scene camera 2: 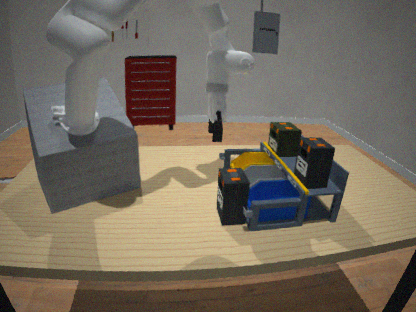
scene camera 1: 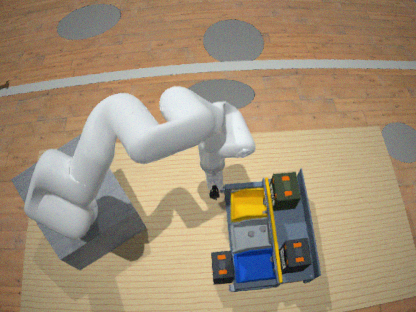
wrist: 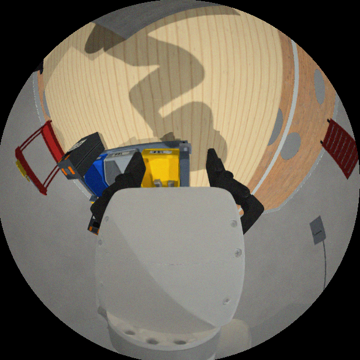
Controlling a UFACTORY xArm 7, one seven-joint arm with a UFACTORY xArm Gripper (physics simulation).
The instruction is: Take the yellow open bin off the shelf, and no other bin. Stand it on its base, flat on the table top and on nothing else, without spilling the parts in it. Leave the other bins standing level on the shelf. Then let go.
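Pixels of known places: gripper, between the fingertips: (scene camera 2: 214, 137); arm's base, origin of its link: (scene camera 2: 79, 120).
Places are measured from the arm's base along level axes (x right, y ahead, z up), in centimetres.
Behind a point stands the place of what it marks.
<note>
The yellow open bin (scene camera 1: 247, 204) {z -22.6, x 5.0, y 56.3 cm} (scene camera 2: 252, 160) {z -18.5, x 2.7, y 58.8 cm} (wrist: 167, 167) sits in the shelf (scene camera 1: 309, 225) {z -9.4, x 23.2, y 71.1 cm} (scene camera 2: 275, 204) {z -15.4, x 36.2, y 47.6 cm} (wrist: 184, 167), at the end of the row, with small grey parts inside. The grey bin (scene camera 1: 245, 235) {z -22.6, x 16.3, y 51.8 cm} (scene camera 2: 265, 174) {z -18.7, x 14.1, y 57.8 cm} (wrist: 117, 162) is beside it, then the blue bin (scene camera 1: 255, 265) {z -22.6, x 28.1, y 51.7 cm} (scene camera 2: 272, 192) {z -19.2, x 24.8, y 54.2 cm} (wrist: 95, 175). My gripper (scene camera 1: 214, 192) {z -9.6, x -0.7, y 44.9 cm} (scene camera 2: 216, 131) {z -9.6, x -0.7, y 44.9 cm} (wrist: 174, 157) is open and empty, pointing down. It hangs above the level of the bins, near the yellow bin's open-front corner of the shelf. In the wrist view the palm hides the yellow bin's far part.
A black case (scene camera 1: 222, 267) {z -10.3, x 27.5, y 39.6 cm} (scene camera 2: 232, 197) {z -14.6, x 30.7, y 37.9 cm} (wrist: 82, 155) stands on the table top (scene camera 1: 350, 200) {z -23.5, x 16.3, y 96.6 cm} (scene camera 2: 150, 240) {z -23.5, x 31.3, y 16.2 cm} (wrist: 240, 75) before the blue bin. A green case (scene camera 1: 286, 191) {z -3.6, x 11.2, y 66.1 cm} (scene camera 2: 285, 140) {z -7.3, x 13.8, y 64.3 cm} and another black case (scene camera 1: 296, 255) {z -1.2, x 32.6, y 60.9 cm} (scene camera 2: 316, 162) {z -5.3, x 35.6, y 59.4 cm} stand on the shelf's rear deck, behind a yellow rail (scene camera 1: 273, 230) {z -12.3, x 20.2, y 59.6 cm}.
</note>
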